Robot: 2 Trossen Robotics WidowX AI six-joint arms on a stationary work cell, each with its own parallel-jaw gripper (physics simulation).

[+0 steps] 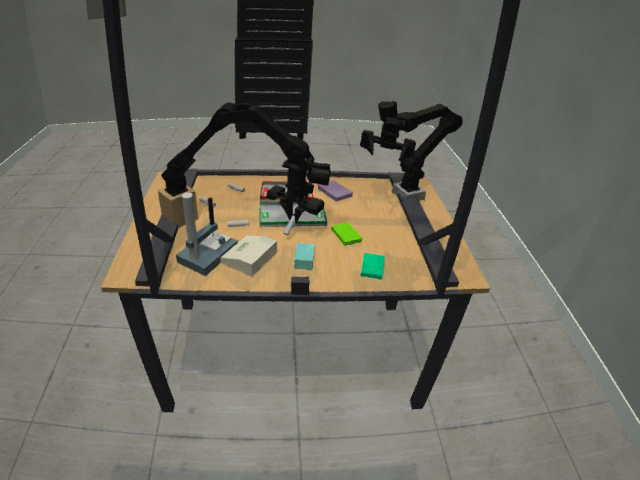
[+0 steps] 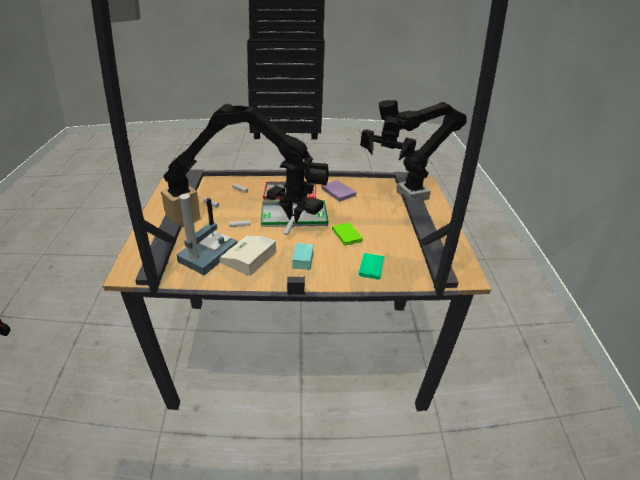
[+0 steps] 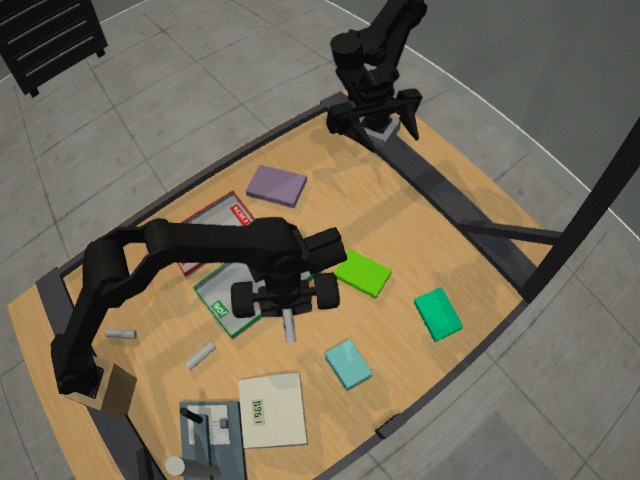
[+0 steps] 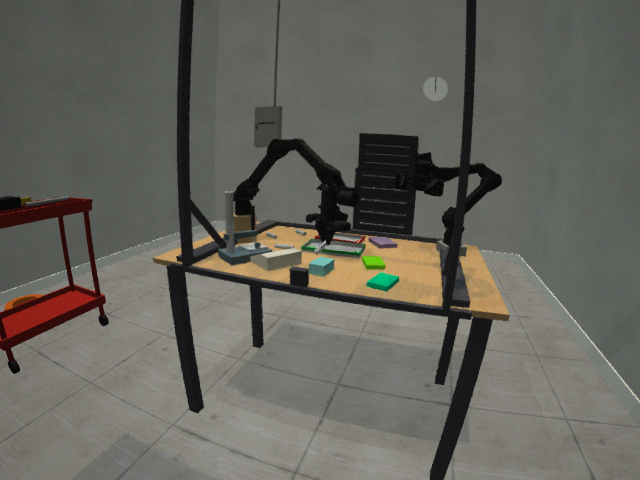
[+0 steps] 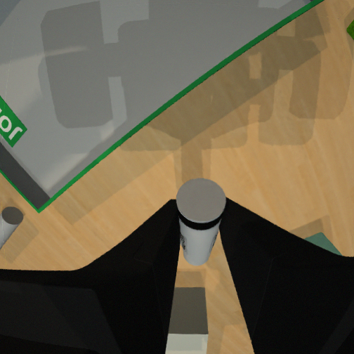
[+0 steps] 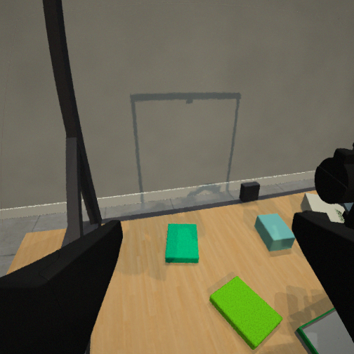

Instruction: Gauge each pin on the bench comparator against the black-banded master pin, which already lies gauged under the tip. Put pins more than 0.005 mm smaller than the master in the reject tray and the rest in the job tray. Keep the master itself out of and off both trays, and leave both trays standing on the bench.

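Observation:
My left gripper (image 1: 293,214) (image 5: 197,206) is shut on the black-banded master pin (image 1: 289,226) (image 3: 289,328) (image 5: 200,200), held tilted above the bench beside the near rim of the green-edged job tray (image 1: 273,224) (image 5: 117,146). My right gripper (image 1: 387,156) (image 3: 394,143) is open and empty, raised high at the far right. Grey pins (image 1: 236,187) (image 1: 207,202) (image 1: 238,223) lie loose on the bench left of the trays. The red-edged reject tray (image 3: 232,193) stands behind the job tray, partly hidden by the left arm. The comparator (image 1: 199,262) stands at near left; its display box (image 3: 273,428) is beside it.
A cyan block (image 1: 304,256) lies near the front edge, a teal block (image 1: 373,265) to its right. A lime block (image 1: 346,233) lies right of the job tray, a purple block (image 3: 276,186) right of the reject tray. Dark frame posts (image 1: 124,118) (image 1: 488,113) rise at both sides.

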